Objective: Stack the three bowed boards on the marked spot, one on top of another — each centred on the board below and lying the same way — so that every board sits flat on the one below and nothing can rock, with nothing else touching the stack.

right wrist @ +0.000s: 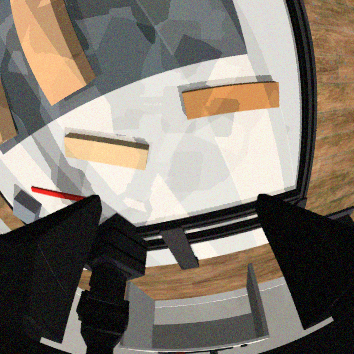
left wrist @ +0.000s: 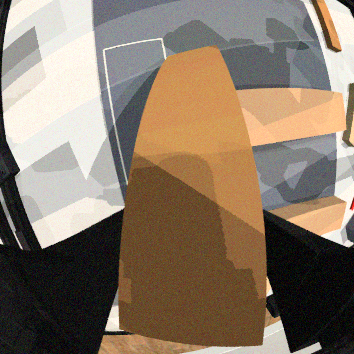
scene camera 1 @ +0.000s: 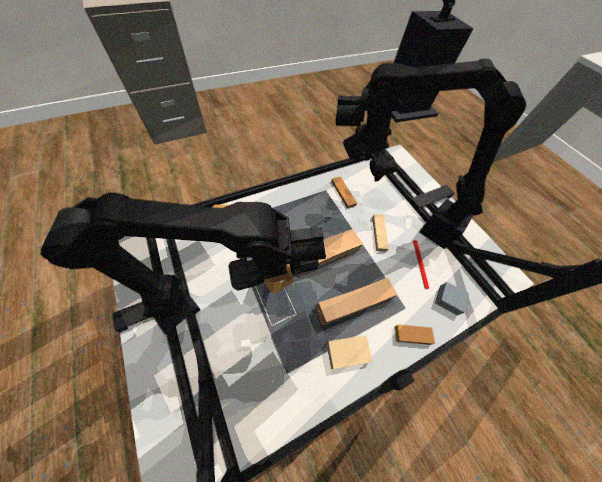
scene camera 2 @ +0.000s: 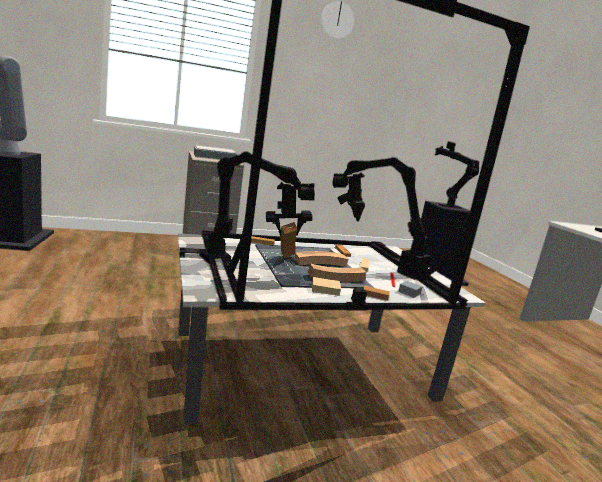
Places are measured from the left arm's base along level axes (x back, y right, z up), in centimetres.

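Where they show: left gripper, between the fingertips: (left wrist: pixel 194 215) (scene camera 1: pixel 278 274) (scene camera 2: pixel 288 235); right gripper, between the fingertips: (right wrist: pixel 180 202) (scene camera 1: pixel 371 170) (scene camera 2: pixel 356 219); left arm's base, origin of its link: (scene camera 1: pixel 171 306) (scene camera 2: pixel 215 252); right arm's base, origin of its link: (right wrist: pixel 110 271) (scene camera 1: pixel 455 215) (scene camera 2: pixel 416 253).
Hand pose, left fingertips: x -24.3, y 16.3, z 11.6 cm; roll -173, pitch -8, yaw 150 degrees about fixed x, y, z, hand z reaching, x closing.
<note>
Each offset is from my left fingertips to the top centre of the thing. Level surfaces: height alone.
My left gripper (scene camera 2: pixel 289 232) (left wrist: pixel 194 215) is shut on an orange bowed board (scene camera 1: pixel 279 282) (scene camera 2: pixel 287 242) (left wrist: pixel 195 190), held over the dark mat @[dz -13.6 cm] (scene camera 1: pixel 296 348) near the white marked outline (scene camera 1: pixel 283 320) (left wrist: pixel 132 44). In scene camera 2 the held board looks tall and narrow; its exact tilt and clearance are unclear. The arm hides part of it and of the outline in scene camera 1. A second bowed board @[dx -18.9, dy +1.1, dz -8.7 cm] (scene camera 1: pixel 344 246) (scene camera 2: pixel 321 259) (left wrist: pixel 295 115) (right wrist: pixel 50 55) and a third @[dx -13.7, dy +17.9, dz -8.7 cm] (scene camera 1: pixel 356 301) (scene camera 2: pixel 336 273) (left wrist: pixel 315 220) lie apart on the mat. My right gripper (scene camera 1: pixel 366 156) (right wrist: pixel 180 202) is open, raised beyond the mat.
Around the mat lie an orange block @[dx -44.8, dy -12.2, dz -12.7 cm] (scene camera 1: pixel 344 191) (right wrist: pixel 231 101), a pale bar @[dx -40.2, dy +8.5, dz -12.2 cm] (scene camera 1: pixel 380 232) (right wrist: pixel 106 154), a red stick @[dx -41.1, dy +25.2, dz -13.6 cm] (scene camera 1: pixel 421 264), a grey block @[dx -36.8, dy +38.3, dz -10.6 cm] (scene camera 1: pixel 452 298), another orange block @[dx -19.2, dy +35.6, dz -11.8 cm] (scene camera 1: pixel 414 334), a pale square block @[dx -2.2, dy +25.2, dz -10.7 cm] (scene camera 1: pixel 350 352) and a back-left orange block @[dx -7.7, dy -32.0, dz -11.5 cm] (scene camera 2: pixel 263 241). Black frame rails edge the table.
</note>
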